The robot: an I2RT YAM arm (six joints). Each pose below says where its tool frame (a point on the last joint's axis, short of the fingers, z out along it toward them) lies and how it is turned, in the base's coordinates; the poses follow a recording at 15 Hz.
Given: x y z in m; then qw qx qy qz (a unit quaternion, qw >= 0).
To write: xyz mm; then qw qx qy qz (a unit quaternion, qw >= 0). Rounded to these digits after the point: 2 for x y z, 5 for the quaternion.
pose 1, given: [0.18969, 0.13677, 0.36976, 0.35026, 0.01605, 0.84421, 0.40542]
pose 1, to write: [189.69, 136.77, 369.76, 0.35026, 0.01605, 0.84421, 0.40542]
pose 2, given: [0.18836, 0.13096, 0.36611, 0.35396, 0.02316, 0.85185, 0.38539]
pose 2, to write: [188.36, 130.96, 366.11, 0.35396, 0.02316, 0.85185, 0.38539]
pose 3, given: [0.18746, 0.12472, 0.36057, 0.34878, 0.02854, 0.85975, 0.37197]
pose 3, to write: [187.46, 124.72, 360.57, 0.34878, 0.02854, 0.85975, 0.37197]
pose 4, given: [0.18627, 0.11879, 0.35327, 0.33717, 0.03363, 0.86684, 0.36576]
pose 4, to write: [186.27, 118.79, 353.27, 0.33717, 0.03363, 0.86684, 0.36576]
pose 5, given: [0.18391, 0.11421, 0.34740, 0.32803, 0.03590, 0.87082, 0.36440]
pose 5, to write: [183.91, 114.21, 347.40, 0.32803, 0.03590, 0.87082, 0.36440]
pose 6, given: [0.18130, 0.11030, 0.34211, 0.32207, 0.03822, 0.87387, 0.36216]
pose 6, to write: [181.30, 110.30, 342.11, 0.32207, 0.03822, 0.87387, 0.36216]
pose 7, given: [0.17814, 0.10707, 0.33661, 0.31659, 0.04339, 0.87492, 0.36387]
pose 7, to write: [178.14, 107.07, 336.61, 0.31659, 0.04339, 0.87492, 0.36387]
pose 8, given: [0.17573, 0.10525, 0.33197, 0.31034, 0.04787, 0.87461, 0.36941]
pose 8, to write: [175.73, 105.25, 331.97, 0.31034, 0.04787, 0.87461, 0.36941]
